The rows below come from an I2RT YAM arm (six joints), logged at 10 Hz.
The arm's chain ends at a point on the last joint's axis. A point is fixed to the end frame.
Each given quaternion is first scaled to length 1.
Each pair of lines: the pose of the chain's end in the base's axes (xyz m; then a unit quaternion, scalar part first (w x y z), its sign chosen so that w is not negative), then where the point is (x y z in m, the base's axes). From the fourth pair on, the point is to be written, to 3 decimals.
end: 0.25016, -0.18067, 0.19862, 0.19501, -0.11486, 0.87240, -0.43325
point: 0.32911 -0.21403 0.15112
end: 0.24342, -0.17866, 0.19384, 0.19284, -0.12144, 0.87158, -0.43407
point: 0.32225 -0.21152 0.14580
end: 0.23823, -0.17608, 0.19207, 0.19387, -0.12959, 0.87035, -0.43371
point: 0.31733 -0.20788 0.14375
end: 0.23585, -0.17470, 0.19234, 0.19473, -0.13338, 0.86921, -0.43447
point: 0.315 -0.206 0.144
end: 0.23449, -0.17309, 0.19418, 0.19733, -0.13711, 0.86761, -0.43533
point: 0.314 -0.204 0.146
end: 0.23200, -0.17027, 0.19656, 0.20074, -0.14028, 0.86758, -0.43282
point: 0.312 -0.200 0.149
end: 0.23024, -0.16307, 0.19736, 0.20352, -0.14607, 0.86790, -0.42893
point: 0.311 -0.192 0.149
